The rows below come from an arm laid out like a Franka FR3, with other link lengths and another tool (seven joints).
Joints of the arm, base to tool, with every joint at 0 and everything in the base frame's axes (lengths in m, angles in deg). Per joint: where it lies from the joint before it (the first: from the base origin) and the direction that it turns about. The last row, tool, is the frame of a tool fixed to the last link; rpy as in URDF.
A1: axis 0 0 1 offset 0.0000 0.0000 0.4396
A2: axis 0 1 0 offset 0.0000 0.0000 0.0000
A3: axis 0 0 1 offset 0.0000 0.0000 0.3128
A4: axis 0 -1 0 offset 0.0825 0.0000 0.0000
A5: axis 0 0 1 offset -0.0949 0.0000 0.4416
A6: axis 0 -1 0 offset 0.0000 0.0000 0.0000
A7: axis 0 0 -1 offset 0.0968 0.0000 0.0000
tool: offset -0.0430 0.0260 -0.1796 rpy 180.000 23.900 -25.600
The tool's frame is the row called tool.
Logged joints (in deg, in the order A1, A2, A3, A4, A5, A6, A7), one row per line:
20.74, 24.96, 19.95, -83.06, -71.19, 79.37, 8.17
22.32, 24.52, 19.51, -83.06, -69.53, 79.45, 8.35
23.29, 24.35, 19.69, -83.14, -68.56, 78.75, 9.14
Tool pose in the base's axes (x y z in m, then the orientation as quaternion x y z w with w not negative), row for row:
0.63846, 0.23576, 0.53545, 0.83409, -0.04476, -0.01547, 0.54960
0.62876, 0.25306, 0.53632, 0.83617, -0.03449, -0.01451, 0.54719
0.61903, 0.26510, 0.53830, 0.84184, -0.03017, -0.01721, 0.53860
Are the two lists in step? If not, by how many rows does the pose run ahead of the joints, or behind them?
The pose runs 2 rows behind the joints: the pose in row i belongs to the joints in row i - 2.
